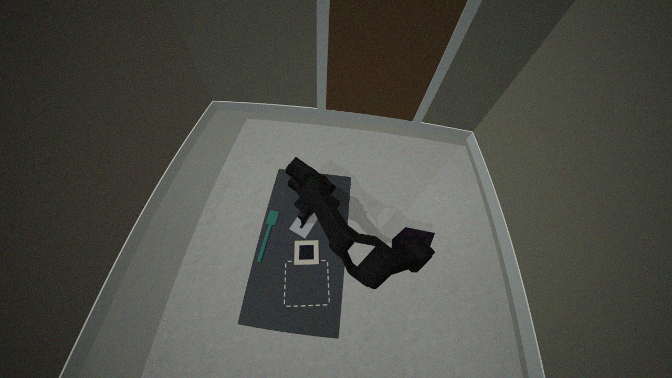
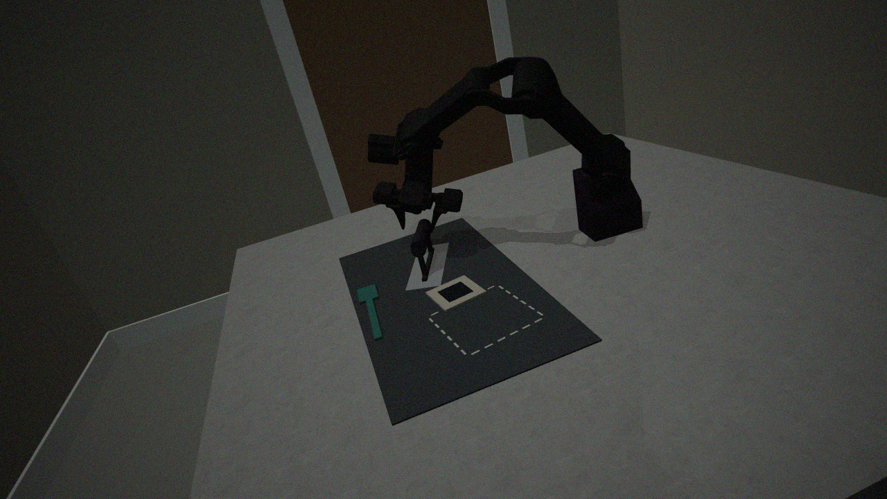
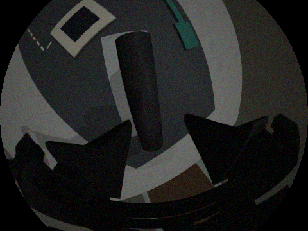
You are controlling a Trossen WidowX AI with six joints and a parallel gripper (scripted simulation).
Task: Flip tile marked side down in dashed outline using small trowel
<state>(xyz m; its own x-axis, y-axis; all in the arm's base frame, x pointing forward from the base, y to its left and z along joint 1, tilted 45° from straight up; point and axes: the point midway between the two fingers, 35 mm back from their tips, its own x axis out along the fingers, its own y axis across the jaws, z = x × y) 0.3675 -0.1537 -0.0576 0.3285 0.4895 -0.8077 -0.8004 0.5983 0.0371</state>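
Right now my gripper tip is 2 cm short of the dark mat, 14 cm to the right of it and 10 cm above it. Also, from my gripper tip: green trowel 16 cm ahead, 11 cm to the left, 8 cm below; tile 19 cm to the left, 7 cm below.
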